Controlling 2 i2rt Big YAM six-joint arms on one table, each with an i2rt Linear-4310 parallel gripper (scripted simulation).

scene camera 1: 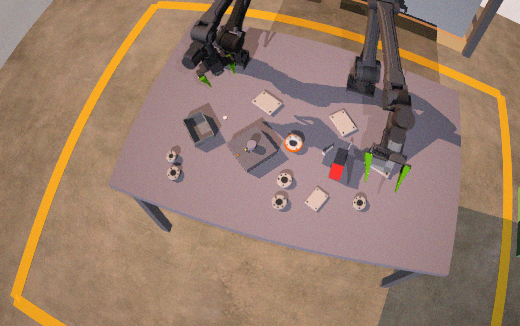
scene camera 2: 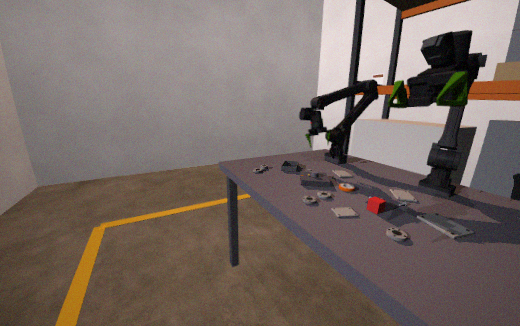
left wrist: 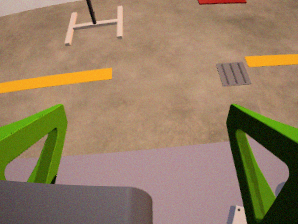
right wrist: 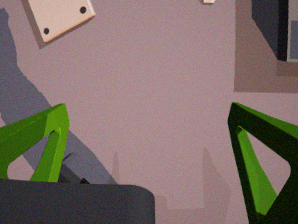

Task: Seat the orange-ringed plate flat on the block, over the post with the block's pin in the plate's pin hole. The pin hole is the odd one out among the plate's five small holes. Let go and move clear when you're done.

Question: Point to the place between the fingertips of my left gripper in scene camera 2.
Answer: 410, 103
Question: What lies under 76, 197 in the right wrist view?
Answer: My right gripper.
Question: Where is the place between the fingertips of my left gripper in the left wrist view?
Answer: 146, 113
